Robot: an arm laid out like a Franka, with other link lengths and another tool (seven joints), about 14 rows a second.
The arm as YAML. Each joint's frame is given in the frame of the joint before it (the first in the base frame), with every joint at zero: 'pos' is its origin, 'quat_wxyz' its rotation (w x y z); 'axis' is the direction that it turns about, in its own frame. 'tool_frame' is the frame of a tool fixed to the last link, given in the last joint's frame.
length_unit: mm
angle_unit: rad
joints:
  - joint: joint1
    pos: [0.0, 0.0, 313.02]
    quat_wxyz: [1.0, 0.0, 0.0, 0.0]
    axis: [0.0, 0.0, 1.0]
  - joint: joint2
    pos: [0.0, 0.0, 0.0]
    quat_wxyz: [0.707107, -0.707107, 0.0, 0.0]
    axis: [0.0, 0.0, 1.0]
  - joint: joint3
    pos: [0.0, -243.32, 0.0]
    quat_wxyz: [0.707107, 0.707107, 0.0, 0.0]
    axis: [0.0, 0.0, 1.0]
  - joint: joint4
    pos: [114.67, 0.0, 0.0]
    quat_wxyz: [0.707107, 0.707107, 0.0, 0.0]
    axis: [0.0, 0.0, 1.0]
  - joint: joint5
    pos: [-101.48, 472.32, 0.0]
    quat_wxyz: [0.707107, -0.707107, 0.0, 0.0]
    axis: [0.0, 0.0, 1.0]
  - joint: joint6
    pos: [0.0, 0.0, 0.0]
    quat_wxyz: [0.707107, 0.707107, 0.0, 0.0]
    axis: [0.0, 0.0, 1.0]
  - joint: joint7
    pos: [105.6, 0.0, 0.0]
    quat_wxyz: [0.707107, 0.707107, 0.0, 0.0]
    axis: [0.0, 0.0, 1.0]
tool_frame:
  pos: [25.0, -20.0, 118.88]
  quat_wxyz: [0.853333, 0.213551, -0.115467, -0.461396]
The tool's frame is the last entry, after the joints.
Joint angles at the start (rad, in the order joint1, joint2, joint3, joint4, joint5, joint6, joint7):
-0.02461, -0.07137, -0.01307, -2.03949, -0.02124, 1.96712, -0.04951
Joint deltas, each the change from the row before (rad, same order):
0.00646, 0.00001, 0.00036, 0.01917, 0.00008, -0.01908, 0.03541
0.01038, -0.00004, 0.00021, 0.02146, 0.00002, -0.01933, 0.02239
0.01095, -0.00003, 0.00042, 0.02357, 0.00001, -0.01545, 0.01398
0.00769, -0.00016, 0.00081, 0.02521, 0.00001, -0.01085, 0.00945
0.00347, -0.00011, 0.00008, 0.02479, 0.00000, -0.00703, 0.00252
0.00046, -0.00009, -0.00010, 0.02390, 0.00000, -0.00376, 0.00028
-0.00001, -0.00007, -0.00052, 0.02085, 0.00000, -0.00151, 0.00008
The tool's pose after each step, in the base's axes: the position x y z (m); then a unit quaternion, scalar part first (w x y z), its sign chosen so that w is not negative. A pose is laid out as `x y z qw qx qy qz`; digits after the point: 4 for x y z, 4 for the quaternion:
0.7037 -0.0027 0.3644 0.2064 -0.8573 -0.4563 0.1194
0.7060 0.0041 0.3750 0.2064 -0.8602 -0.4514 0.1171
0.7087 0.0116 0.3874 0.2046 -0.8614 -0.4510 0.1132
0.7118 0.0174 0.4015 0.2013 -0.8624 -0.4519 0.1067
0.7148 0.0198 0.4159 0.1973 -0.8632 -0.4541 0.0991
0.7177 0.0201 0.4303 0.1927 -0.8641 -0.4561 0.0903
0.7202 0.0197 0.4431 0.1883 -0.8651 -0.4576 0.0819

